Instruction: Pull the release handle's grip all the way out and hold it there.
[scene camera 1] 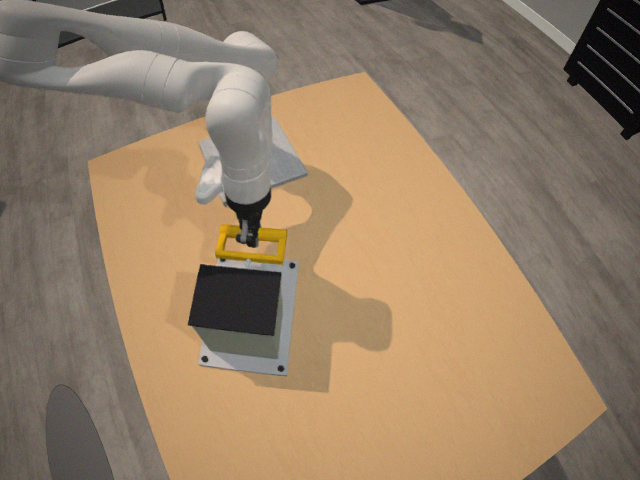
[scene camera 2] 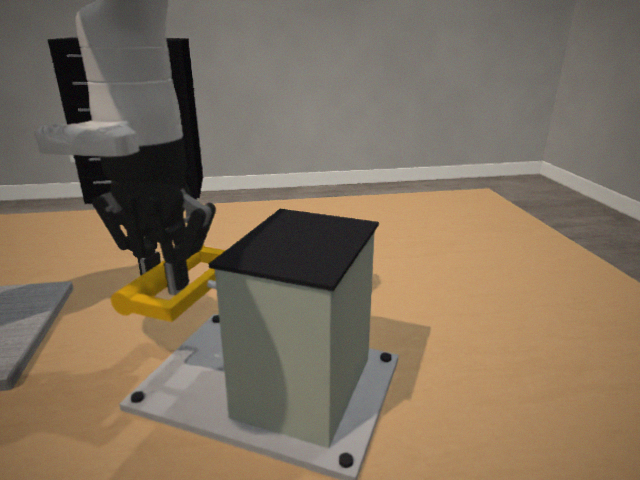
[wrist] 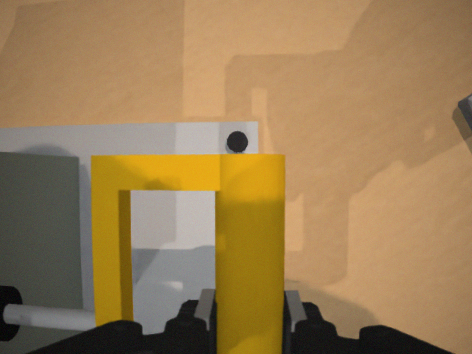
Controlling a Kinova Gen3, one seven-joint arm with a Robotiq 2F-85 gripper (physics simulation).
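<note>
The release handle's yellow grip (scene camera 1: 272,234) (scene camera 2: 147,284) (wrist: 250,240) is a rectangular frame with a thick outer bar. It stands out level from the green-grey housing with a black top (scene camera 1: 237,299) (scene camera 2: 279,351) (wrist: 40,225). A stretch of pale rod (scene camera 1: 248,262) (scene camera 2: 211,284) (wrist: 50,316) shows between the housing and the frame's inner bar. My gripper (scene camera 1: 247,239) (scene camera 2: 159,276) (wrist: 249,312) points down and is shut on the outer bar, one finger inside the frame and one outside. The housing hides part of the frame in the second scene view.
The housing stands on a light grey base plate (scene camera 1: 289,320) (scene camera 2: 191,408) (wrist: 150,137) with black bolts at its corners, on an orange table top (scene camera 1: 439,310) (scene camera 2: 516,335) (wrist: 400,240). A grey slab (scene camera 1: 286,160) (scene camera 2: 31,310) lies beyond the grip's outer side. A black cabinet (scene camera 1: 610,67) stands farther off.
</note>
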